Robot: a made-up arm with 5 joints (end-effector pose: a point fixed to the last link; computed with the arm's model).
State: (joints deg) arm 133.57 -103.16 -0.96 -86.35 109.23
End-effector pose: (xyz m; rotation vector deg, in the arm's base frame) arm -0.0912 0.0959 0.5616 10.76 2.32 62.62
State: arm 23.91 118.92 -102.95 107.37 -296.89
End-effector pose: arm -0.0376 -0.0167 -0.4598 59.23 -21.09 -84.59
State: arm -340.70 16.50 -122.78 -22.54 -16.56
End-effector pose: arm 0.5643 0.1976 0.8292 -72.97 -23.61 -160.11
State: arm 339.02 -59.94 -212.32 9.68 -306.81
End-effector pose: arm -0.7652 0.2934 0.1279 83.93 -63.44 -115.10
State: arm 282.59 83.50 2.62 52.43 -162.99
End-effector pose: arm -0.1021 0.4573 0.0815 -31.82 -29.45 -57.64
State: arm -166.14 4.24 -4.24 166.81 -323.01
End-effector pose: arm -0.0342 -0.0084 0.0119 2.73 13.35 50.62
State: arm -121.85 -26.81 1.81 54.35 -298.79
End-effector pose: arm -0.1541 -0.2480 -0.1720 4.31 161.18 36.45
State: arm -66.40 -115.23 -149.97 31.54 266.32
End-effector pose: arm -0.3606 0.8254 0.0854 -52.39 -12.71 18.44
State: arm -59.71 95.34 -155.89 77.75 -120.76
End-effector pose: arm 0.3886 -0.6653 -0.1556 -140.24 -82.69 -0.10
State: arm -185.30 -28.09 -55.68 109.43 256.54
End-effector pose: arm -0.4981 0.0462 0.3073 -122.70 106.36 -30.06
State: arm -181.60 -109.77 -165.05 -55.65 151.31
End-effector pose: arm 0.6856 -0.0192 -0.1481 162.40 39.12 42.50
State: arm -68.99 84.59 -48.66 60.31 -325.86
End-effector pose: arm -0.0527 0.1371 -0.3807 -65.66 82.73 112.39
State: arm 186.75 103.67 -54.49 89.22 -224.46
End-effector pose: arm 0.2919 0.0345 -0.2645 48.65 23.32 134.41
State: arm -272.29 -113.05 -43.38 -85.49 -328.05
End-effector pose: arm -0.0111 -0.2764 0.6612 57.12 30.22 -54.14
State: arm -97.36 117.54 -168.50 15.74 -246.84
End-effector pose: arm -0.1032 -0.7990 -0.1974 44.00 161.27 -52.56
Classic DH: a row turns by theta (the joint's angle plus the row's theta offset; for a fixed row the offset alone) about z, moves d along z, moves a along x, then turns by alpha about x. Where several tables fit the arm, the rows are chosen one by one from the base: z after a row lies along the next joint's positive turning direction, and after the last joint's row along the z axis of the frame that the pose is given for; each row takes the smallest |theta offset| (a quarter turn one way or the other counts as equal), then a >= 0, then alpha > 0; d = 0 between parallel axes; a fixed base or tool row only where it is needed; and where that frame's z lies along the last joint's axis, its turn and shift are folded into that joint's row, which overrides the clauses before.
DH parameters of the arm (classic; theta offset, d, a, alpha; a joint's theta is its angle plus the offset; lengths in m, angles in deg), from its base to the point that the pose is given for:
joint 1: 0 0.2166 0 -90
joint 2: -79.34 0 0.2098 0
joint 3: -23.41 0 -0.5292 0
joint 4: -77.25 0 -0.1071 90
joint 5: 180 0.1367 0 0

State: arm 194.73 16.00 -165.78 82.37 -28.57
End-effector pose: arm -0.4065 -0.1069 0.9553 41.61 -104.83 -9.06
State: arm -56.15 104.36 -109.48 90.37 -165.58
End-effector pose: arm 0.1254 -0.1870 -0.4939 -55.71 -78.72 -31.61
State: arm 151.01 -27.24 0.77 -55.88 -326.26
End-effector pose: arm -0.3713 0.2057 0.0956 -50.84 -83.40 3.54
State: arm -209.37 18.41 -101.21 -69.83 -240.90
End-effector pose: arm -0.5197 0.2925 0.6218 -29.19 -8.24 87.87
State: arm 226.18 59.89 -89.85 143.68 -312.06
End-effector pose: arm -0.2690 -0.2803 -0.1455 1.13 73.50 82.42
